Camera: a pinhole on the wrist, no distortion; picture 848 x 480 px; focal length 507.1 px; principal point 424.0 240.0 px. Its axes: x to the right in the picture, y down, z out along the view. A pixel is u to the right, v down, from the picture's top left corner.
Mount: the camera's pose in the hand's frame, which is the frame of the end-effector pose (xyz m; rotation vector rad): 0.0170 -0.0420 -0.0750 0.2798 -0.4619 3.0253
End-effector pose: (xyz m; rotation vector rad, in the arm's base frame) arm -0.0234 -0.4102 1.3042 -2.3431 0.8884 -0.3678
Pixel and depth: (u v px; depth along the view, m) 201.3 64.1 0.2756
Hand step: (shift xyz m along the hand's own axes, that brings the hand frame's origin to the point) 0.1913 -0.0390 0.1883
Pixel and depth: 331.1 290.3 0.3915
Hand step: 0.1498 -0.2000 0.2675
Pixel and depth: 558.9 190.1 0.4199
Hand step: -0.0178 -0.1249 0.3521
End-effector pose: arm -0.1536 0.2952 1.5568 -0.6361 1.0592 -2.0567
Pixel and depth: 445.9 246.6 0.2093
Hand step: 0.0432 -0.1074 0.1223
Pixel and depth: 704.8 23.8 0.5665
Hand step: -0.1723 0.0296 0.5858
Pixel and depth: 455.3 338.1 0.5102
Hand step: 0.0629 -0.2887 0.3811
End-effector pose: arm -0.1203 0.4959 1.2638 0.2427 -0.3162 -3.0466
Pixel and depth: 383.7 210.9 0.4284
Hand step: 0.1250 -0.1492 0.3276
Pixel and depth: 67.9 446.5 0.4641
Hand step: 0.3972 -0.3751 0.2441
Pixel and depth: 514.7 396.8 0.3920
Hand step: 0.0029 -0.2730 0.2710
